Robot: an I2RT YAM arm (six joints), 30 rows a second.
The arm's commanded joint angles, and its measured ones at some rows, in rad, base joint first. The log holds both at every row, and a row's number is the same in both.
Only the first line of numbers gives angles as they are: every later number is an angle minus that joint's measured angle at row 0.
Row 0, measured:
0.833, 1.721, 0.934, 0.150, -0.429, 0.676
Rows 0 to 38, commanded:
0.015, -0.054, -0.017, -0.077, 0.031, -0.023
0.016, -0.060, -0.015, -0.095, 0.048, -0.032
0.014, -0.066, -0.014, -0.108, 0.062, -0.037
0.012, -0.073, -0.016, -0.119, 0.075, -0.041
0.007, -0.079, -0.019, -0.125, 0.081, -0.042
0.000, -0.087, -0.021, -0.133, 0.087, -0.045
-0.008, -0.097, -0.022, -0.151, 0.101, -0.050
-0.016, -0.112, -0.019, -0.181, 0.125, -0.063
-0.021, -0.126, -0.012, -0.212, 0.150, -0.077
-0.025, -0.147, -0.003, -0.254, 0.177, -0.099
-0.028, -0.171, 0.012, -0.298, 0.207, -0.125
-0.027, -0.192, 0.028, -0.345, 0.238, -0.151
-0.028, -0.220, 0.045, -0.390, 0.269, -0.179
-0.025, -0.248, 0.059, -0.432, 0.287, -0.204
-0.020, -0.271, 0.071, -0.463, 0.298, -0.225
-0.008, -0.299, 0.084, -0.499, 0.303, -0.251
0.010, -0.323, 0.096, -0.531, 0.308, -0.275
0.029, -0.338, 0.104, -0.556, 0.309, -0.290
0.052, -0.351, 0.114, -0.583, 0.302, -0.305
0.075, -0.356, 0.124, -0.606, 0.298, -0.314
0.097, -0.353, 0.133, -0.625, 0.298, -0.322
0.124, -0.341, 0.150, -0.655, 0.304, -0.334
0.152, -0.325, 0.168, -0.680, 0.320, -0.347
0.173, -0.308, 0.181, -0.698, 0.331, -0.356
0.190, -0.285, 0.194, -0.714, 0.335, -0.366
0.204, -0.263, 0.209, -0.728, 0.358, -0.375
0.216, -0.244, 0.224, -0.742, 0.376, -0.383
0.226, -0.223, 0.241, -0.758, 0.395, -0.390
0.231, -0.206, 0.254, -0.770, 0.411, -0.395
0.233, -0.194, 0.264, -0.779, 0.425, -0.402
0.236, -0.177, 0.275, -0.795, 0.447, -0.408
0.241, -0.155, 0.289, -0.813, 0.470, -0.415
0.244, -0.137, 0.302, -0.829, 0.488, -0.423
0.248, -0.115, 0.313, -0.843, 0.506, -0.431
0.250, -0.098, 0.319, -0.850, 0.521, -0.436
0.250, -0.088, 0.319, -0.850, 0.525, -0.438
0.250, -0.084, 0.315, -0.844, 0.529, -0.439
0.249, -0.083, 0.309, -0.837, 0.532, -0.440
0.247, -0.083, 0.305, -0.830, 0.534, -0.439
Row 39, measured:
0.243, -0.089, 0.297, -0.785, 0.476, -0.398
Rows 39 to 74, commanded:
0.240, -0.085, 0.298, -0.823, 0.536, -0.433
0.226, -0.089, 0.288, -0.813, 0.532, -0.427
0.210, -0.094, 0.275, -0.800, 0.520, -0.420
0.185, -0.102, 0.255, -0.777, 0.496, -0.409
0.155, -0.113, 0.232, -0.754, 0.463, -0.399
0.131, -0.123, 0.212, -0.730, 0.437, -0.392
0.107, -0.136, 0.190, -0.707, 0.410, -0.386
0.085, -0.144, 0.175, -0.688, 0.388, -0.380
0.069, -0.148, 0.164, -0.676, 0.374, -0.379
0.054, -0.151, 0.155, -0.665, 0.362, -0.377
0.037, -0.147, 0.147, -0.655, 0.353, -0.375
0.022, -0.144, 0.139, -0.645, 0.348, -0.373
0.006, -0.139, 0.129, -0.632, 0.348, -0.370
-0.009, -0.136, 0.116, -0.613, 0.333, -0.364
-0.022, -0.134, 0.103, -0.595, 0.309, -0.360
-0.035, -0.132, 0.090, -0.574, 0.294, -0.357
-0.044, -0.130, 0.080, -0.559, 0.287, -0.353
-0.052, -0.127, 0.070, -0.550, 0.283, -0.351
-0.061, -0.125, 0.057, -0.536, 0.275, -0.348
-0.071, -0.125, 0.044, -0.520, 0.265, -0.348
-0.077, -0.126, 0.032, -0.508, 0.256, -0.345
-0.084, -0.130, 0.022, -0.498, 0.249, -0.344
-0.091, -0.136, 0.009, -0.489, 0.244, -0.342
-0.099, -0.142, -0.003, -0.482, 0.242, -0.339
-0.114, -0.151, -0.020, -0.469, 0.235, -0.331
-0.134, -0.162, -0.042, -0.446, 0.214, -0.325
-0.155, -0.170, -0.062, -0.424, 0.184, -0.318
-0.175, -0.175, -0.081, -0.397, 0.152, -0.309
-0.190, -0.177, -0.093, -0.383, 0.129, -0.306
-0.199, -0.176, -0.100, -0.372, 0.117, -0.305
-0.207, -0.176, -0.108, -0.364, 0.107, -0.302
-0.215, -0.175, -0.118, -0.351, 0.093, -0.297
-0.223, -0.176, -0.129, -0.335, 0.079, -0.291
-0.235, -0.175, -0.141, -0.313, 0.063, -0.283
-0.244, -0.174, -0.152, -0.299, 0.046, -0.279
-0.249, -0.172, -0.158, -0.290, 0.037, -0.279
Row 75, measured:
-0.244, -0.190, -0.114, -0.314, 0.100, -0.310
